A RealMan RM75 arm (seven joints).
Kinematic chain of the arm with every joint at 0, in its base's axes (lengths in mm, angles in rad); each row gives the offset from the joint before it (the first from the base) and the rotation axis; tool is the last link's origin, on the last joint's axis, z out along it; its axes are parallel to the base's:
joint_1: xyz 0 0 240.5 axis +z
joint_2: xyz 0 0 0 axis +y
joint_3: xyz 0 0 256 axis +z
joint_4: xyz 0 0 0 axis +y
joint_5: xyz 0 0 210 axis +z
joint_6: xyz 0 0 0 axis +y
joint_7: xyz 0 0 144 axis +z
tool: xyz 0 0 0
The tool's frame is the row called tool.
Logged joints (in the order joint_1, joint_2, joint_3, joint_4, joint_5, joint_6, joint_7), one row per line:
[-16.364, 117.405, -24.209, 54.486, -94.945, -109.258, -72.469]
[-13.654, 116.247, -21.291, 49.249, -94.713, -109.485, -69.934]
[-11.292, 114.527, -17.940, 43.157, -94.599, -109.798, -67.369]
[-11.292, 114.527, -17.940, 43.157, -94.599, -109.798, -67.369]
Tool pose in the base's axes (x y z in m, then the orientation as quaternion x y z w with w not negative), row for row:
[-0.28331, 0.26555, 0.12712, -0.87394, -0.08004, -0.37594, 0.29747]
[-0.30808, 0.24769, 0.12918, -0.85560, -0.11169, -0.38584, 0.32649]
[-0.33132, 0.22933, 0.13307, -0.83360, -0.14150, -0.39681, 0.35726]
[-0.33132, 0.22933, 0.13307, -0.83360, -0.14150, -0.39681, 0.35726]
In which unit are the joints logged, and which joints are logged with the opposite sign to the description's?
The joints are logged in degrees. Opposite sign: joint_2, joint_3, joint_5, joint_6.
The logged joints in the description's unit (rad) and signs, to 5 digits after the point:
[-0.28561, -2.04910, 0.42253, 0.95096, 1.65710, 1.90691, -1.26482]
[-0.23831, -2.02889, 0.37160, 0.85956, 1.65305, 1.91087, -1.22058]
[-0.19708, -1.99887, 0.31311, 0.75323, 1.65106, 1.91634, -1.17581]
[-0.19708, -1.99887, 0.31311, 0.75323, 1.65106, 1.91634, -1.17581]

